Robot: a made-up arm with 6 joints.
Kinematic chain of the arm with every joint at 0, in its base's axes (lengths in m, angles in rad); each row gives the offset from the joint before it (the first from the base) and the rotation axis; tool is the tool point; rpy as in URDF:
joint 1: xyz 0 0 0.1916 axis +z
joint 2: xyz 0 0 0 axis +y
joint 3: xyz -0.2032 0 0.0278 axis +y
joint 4: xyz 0.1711 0 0.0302 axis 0.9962 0 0.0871
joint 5: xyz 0 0 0 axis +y
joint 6: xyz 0.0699 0 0.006 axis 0.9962 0 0.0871
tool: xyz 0 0 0 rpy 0 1.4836 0
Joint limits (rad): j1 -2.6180..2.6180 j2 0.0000..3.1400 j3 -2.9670..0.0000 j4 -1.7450..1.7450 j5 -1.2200..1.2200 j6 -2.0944..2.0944
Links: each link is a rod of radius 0.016 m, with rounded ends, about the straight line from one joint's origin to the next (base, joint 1, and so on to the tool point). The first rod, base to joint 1, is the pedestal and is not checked.
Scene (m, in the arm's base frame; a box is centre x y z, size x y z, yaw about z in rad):
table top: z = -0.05
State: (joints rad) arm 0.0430 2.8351 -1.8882 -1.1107 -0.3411 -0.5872
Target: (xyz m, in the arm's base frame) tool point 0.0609 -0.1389 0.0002
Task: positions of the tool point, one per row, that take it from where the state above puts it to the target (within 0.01 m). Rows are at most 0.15 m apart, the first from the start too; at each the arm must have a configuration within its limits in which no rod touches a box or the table.
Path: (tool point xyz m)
1: 0.3250 -0.0639 0.0231
2: 0.2416 -0.1302 -0.0014
3: 0.1468 -0.1540 -0.0093
4: 0.0609 -0.1389 0.0002

